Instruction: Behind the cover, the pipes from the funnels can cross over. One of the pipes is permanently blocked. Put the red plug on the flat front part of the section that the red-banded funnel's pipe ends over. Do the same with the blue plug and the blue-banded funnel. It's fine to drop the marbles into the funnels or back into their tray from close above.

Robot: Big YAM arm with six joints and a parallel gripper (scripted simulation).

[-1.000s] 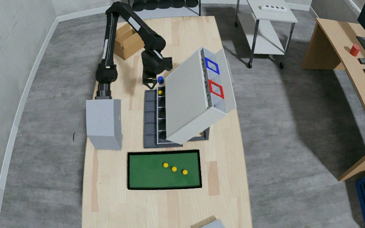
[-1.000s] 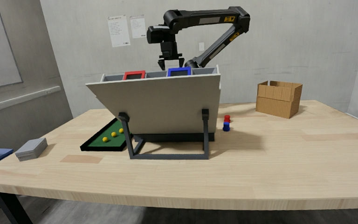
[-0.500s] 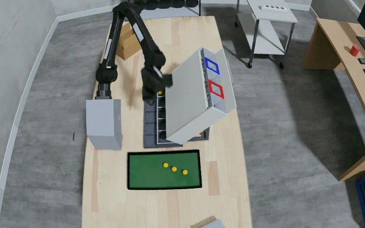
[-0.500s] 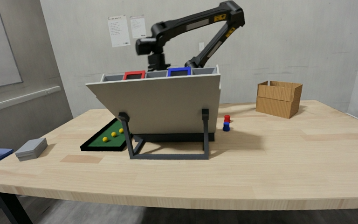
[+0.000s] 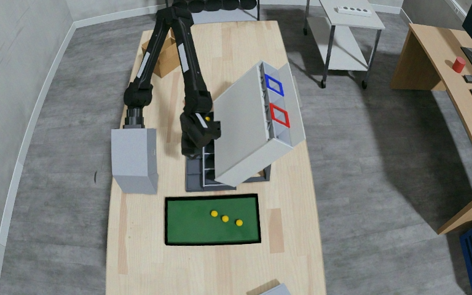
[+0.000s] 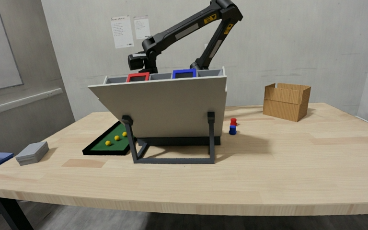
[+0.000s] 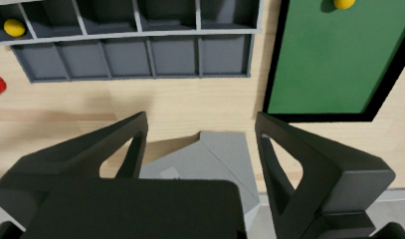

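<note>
My gripper is now 210 mm to the left of the green tray, 200 mm above it and 40 mm short of it. From my hand the other things lie so: grey cover (170 mm ahead, 110 mm to the left); then grey box (580 mm to the right, 230 mm ahead, 180 mm below).
</note>
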